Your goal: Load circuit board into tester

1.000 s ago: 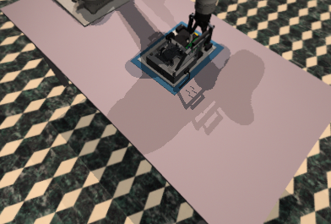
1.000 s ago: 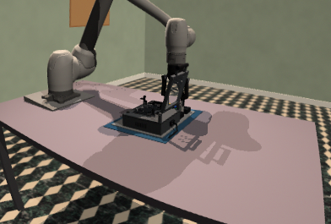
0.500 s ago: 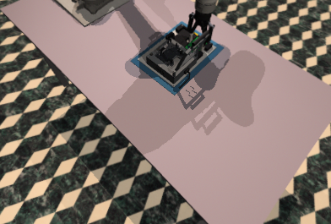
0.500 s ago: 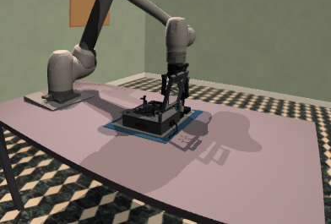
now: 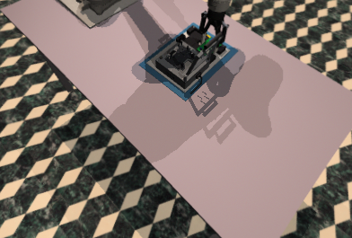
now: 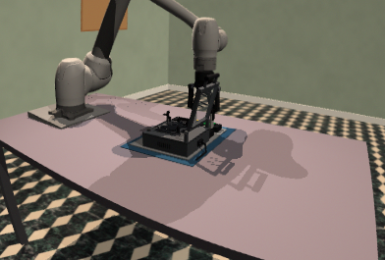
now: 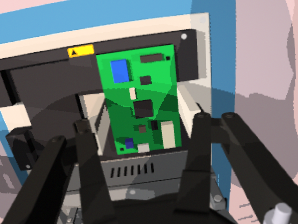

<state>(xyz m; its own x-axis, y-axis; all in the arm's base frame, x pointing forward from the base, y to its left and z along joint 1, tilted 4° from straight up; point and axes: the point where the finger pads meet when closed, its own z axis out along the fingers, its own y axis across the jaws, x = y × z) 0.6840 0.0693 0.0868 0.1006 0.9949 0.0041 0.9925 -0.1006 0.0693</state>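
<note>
Right now my hand is 13 cm to the left of the black tester, 6 cm below it and 2 cm past it. Round my hand: green circuit board: 2 cm below; clear lid: 18 cm to the right, 13 cm above, 7 cm ahead.
</note>
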